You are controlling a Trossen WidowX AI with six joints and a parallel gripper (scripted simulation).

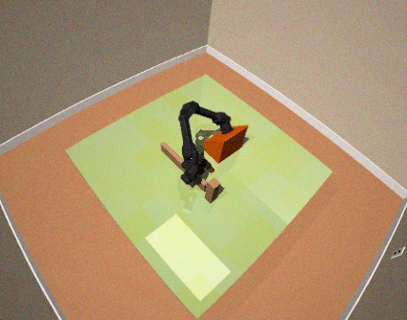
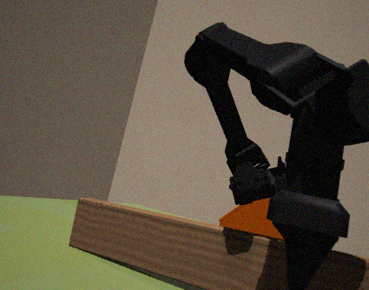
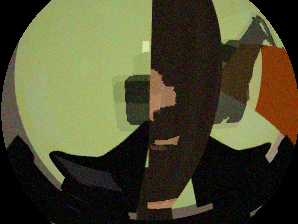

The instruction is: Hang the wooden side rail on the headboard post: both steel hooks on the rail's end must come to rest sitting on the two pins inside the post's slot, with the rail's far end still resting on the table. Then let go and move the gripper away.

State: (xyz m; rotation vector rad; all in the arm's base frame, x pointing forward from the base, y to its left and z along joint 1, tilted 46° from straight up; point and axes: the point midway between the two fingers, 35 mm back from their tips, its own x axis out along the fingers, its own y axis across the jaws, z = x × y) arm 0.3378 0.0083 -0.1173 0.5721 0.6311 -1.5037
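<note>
The headboard post lies 140 mm to the left of my gripper tip and 50 mm above it.
</note>
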